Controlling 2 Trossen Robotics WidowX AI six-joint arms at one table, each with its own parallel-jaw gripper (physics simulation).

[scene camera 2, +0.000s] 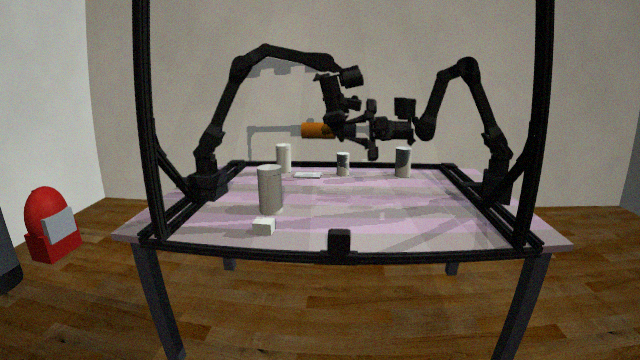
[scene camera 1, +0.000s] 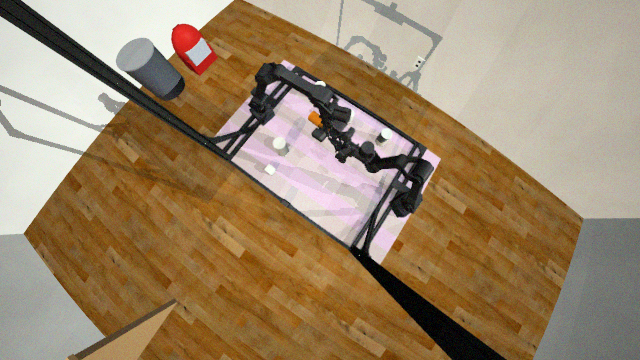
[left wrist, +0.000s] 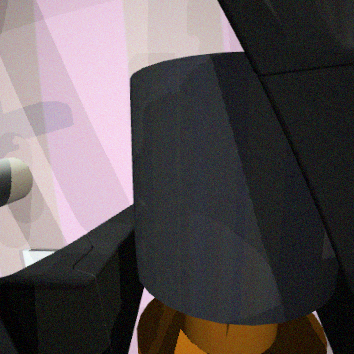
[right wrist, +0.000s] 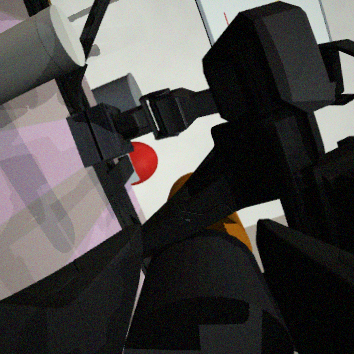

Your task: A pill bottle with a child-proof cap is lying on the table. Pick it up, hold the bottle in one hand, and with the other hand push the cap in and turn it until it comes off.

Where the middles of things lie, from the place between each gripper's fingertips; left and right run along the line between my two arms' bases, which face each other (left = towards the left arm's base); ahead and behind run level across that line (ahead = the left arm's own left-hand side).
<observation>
The orange pill bottle (right wrist: 231, 224) lies 50 mm to the left of my right hand, 30 mm ahead of it and 10 mm below it. Also, from my right hand: dark cap (left wrist: 225, 229) (30 mm ahead, 10 mm to the right, 10 mm below).
Now: the orange pill bottle 50 mm to the left of my left hand, 30 mm above it and 10 mm ahead of it. From my left hand the other things lie so: dark cap 30 mm above, 20 mm to the right.
</observation>
